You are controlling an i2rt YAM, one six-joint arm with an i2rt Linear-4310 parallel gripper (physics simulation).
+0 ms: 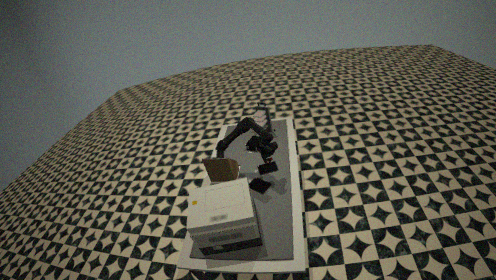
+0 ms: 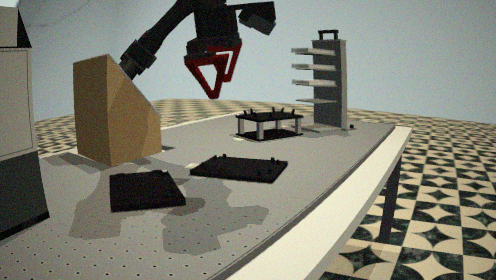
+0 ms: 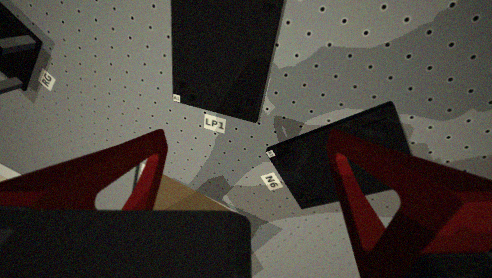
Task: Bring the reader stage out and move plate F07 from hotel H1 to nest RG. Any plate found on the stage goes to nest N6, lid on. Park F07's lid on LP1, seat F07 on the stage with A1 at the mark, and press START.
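Places are measured from the arm's base along level axes (x ahead, y left, z up), in millimetres.
Pixels of known places: gripper, fingertip midpoint: point(image 1: 266, 159) point(image 2: 221, 89) point(image 3: 247, 138); arm's base, link origin: point(image 1: 220, 159) point(image 2: 114, 86).
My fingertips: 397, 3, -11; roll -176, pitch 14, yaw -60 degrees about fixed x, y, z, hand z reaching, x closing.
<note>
For each thing: its top centre in the pictures, then the offset to it from my fingertips, as dx, dy, dz.
- Nest RG, top centre: point(image 2: 269, 109) point(image 1: 254, 139) -192, +407, -86
- black LP1 pad, top centre: point(image 3: 216, 51) point(image 2: 240, 161) point(image 1: 267, 166) -19, +70, -142
- black N6 nest, top centre: point(image 3: 339, 170) point(image 2: 141, 182) point(image 1: 258, 184) -61, -140, -144
- white reader, top centre: point(image 1: 218, 201) -197, -568, +149
My gripper point(image 2: 220, 89) point(image 3: 247, 138) is open and empty, high above the bench. Plate hotel H1 point(image 1: 267, 116) point(image 2: 328, 85) stands at the far end; pale slabs stick out from its grey panel, and which is F07 cannot be told. Nest RG point(image 2: 270, 117) point(image 3: 15, 54), a black raised stand, is in front of it. The black LP1 pad point(image 1: 267, 167) point(image 2: 240, 169) point(image 3: 220, 60) and black N6 nest point(image 1: 260, 185) point(image 2: 145, 191) point(image 3: 345, 155) lie bare. The white reader point(image 1: 227, 200) point(image 2: 12, 100) stands near; no stage or START button shows.
A brown wedge-shaped block point(image 1: 223, 170) point(image 2: 117, 112) point(image 3: 182, 195) stands between the reader and the arm base, beside N6. The bench's pale edge point(image 1: 299, 210) point(image 2: 345, 195) runs along the side away from the arm base. Shadows fall around LP1 and N6.
</note>
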